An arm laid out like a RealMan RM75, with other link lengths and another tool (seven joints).
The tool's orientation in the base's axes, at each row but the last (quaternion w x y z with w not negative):
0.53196, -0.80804, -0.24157, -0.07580
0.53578, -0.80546, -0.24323, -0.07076
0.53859, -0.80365, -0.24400, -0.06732
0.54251, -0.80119, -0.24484, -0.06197
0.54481, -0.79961, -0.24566, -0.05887
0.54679, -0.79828, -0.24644, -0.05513
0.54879, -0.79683, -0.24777, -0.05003
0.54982, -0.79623, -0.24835, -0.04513
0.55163, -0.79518, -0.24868, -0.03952
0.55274, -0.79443, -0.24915, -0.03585
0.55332, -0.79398, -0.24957, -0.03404
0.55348, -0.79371, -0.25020, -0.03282
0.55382, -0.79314, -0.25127, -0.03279
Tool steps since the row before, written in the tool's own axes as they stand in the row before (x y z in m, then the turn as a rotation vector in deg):
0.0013, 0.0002, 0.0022, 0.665, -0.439, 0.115
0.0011, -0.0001, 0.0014, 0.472, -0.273, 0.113
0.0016, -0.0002, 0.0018, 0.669, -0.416, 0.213
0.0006, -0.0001, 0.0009, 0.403, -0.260, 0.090
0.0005, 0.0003, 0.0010, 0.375, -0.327, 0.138
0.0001, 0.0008, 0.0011, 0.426, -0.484, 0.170
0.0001, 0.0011, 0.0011, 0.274, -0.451, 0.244
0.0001, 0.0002, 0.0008, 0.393, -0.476, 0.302
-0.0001, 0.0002, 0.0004, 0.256, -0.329, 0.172
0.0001, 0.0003, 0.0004, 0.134, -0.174, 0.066
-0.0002, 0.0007, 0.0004, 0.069, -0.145, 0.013
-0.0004, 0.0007, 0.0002, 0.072, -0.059, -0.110
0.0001, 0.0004, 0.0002, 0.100, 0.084, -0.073
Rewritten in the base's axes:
0.0009, 0.0023, -0.0006, 0.357, 0.448, 0.565
0.0007, 0.0016, -0.0001, 0.267, 0.335, 0.356
0.0010, 0.0022, 0.0000, 0.357, 0.530, 0.507
0.0003, 0.0010, -0.0001, 0.217, 0.288, 0.329
0.0004, 0.0010, -0.0005, 0.154, 0.341, 0.356
0.0003, 0.0008, -0.0011, 0.121, 0.431, 0.494
0.0004, 0.0007, -0.0013, -0.011, 0.437, 0.384
0.0000, 0.0007, -0.0004, 0.070, 0.537, 0.423
-0.0001, 0.0003, -0.0004, 0.043, 0.332, 0.302
0.0001, 0.0003, -0.0004, 0.027, 0.153, 0.169
0.0000, 0.0001, -0.0008, -0.006, 0.075, 0.143
-0.0001, -0.0001, -0.0008, 0.062, -0.057, 0.117
0.0002, 0.0001, -0.0004, 0.140, -0.051, -0.011

